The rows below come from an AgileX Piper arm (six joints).
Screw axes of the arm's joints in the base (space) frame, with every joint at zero. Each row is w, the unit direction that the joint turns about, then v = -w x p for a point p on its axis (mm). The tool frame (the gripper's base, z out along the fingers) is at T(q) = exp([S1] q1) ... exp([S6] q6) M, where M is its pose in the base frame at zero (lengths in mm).
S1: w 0 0 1 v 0 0 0
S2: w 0 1 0 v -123 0 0
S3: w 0 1 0 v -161.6 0 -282.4
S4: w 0.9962 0 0.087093 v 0 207.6 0
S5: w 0 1 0 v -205.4 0 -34.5
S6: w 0.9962 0 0.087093 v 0 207.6 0
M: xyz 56.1 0 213.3 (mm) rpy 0 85.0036 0 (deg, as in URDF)
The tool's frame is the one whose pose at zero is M.
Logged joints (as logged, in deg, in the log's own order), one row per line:
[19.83, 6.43, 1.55, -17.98, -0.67, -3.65]
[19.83, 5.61, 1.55, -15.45, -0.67, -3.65]
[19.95, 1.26, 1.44, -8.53, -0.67, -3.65]
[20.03, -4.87, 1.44, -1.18, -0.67, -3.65]
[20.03, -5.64, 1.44, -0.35, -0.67, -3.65]
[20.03, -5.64, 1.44, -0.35, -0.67, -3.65]
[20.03, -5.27, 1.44, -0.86, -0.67, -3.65]
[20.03, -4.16, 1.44, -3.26, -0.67, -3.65]
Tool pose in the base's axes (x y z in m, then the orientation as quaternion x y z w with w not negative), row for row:
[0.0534, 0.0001, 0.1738, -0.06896, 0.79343, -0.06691, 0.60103]
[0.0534, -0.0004, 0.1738, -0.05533, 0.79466, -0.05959, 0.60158]
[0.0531, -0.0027, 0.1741, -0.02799, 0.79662, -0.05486, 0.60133]
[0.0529, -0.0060, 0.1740, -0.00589, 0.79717, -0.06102, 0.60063]
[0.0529, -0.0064, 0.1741, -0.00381, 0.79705, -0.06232, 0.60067]
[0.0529, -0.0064, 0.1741, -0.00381, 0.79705, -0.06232, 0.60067]
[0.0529, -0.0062, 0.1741, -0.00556, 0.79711, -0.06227, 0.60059]
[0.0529, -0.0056, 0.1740, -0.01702, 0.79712, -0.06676, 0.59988]
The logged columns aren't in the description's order. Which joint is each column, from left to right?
Columns, left to right: q5, q4, q3, q6, q2, q1.
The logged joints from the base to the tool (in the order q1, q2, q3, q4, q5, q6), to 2 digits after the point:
[-3.65, -0.67, 1.55, 6.43, 19.83, -17.98]
[-3.65, -0.67, 1.55, 5.61, 19.83, -15.45]
[-3.65, -0.67, 1.44, 1.26, 19.95, -8.53]
[-3.65, -0.67, 1.44, -4.87, 20.03, -1.18]
[-3.65, -0.67, 1.44, -5.64, 20.03, -0.35]
[-3.65, -0.67, 1.44, -5.64, 20.03, -0.35]
[-3.65, -0.67, 1.44, -5.27, 20.03, -0.86]
[-3.65, -0.67, 1.44, -4.16, 20.03, -3.26]

